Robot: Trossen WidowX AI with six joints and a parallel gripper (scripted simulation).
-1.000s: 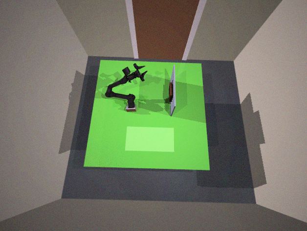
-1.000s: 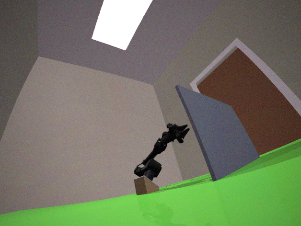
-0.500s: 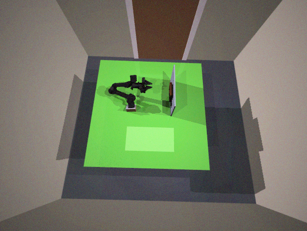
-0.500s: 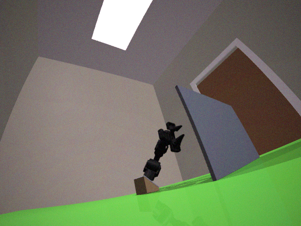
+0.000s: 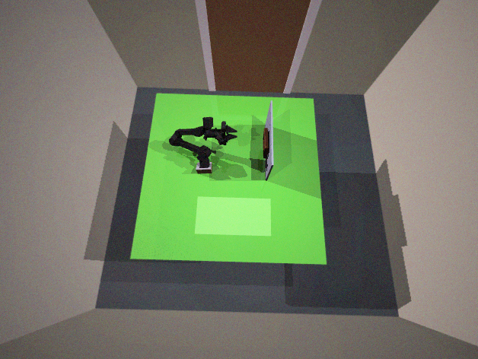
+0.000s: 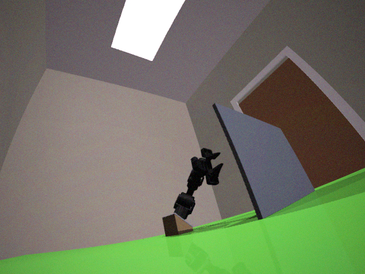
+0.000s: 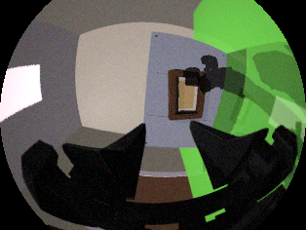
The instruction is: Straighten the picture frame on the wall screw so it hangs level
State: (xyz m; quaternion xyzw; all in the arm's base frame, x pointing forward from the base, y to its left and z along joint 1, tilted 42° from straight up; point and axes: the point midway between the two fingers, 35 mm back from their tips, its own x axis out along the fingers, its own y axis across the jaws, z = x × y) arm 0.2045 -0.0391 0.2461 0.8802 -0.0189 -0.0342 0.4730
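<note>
Right now the brown picture frame is 200 mm ahead of my gripper tip, 100 mm below it and 30 mm to the right of it. Also, from my gripper tip: grey wall panel: 220 mm ahead, 110 mm below, 10 mm to the right.
</note>
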